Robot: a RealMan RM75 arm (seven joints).
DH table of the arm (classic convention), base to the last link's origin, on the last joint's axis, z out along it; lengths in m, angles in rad. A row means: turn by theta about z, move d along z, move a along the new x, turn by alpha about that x. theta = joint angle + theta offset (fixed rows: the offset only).
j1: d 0.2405  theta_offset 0  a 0  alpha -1.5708
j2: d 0  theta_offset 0  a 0  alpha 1.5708
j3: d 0.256  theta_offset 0  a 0  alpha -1.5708
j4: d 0  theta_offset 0  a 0  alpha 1.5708
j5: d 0.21  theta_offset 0  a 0  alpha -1.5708
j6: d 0  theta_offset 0  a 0  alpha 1.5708
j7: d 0.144  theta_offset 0  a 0  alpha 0
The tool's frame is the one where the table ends.
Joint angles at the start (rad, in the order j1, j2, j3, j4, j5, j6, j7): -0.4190, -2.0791, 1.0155, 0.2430, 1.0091, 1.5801, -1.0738
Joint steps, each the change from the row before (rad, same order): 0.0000, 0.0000, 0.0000, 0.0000, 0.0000, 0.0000, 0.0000; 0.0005, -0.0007, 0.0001, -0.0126, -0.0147, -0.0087, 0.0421; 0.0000, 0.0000, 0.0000, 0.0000, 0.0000, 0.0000, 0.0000; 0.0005, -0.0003, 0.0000, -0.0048, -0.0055, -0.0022, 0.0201; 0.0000, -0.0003, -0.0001, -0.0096, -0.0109, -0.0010, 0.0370; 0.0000, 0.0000, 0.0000, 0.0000, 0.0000, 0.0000, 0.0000; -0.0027, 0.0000, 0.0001, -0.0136, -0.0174, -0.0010, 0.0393
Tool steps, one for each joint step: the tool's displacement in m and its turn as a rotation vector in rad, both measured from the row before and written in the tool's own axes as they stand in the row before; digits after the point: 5 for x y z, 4 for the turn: 0.00000, 0.00000, 0.00000, 0.0000, 0.0000, 0.0000; -0.00145, -0.00170, -0.00149, 0.0210, 0.0053, 0.0308; 0.00000, 0.00000, 0.00000, 0.0000, 0.0000, 0.0000; -0.00056, -0.00049, -0.00069, 0.0074, 0.0022, 0.0157; -0.00066, -0.00063, -0.00107, 0.0112, 0.0058, 0.0287; 0.00000, 0.00000, 0.00000, 0.0000, 0.0000, 0.0000; -0.00026, -0.00105, -0.00058, 0.0145, 0.0096, 0.0288
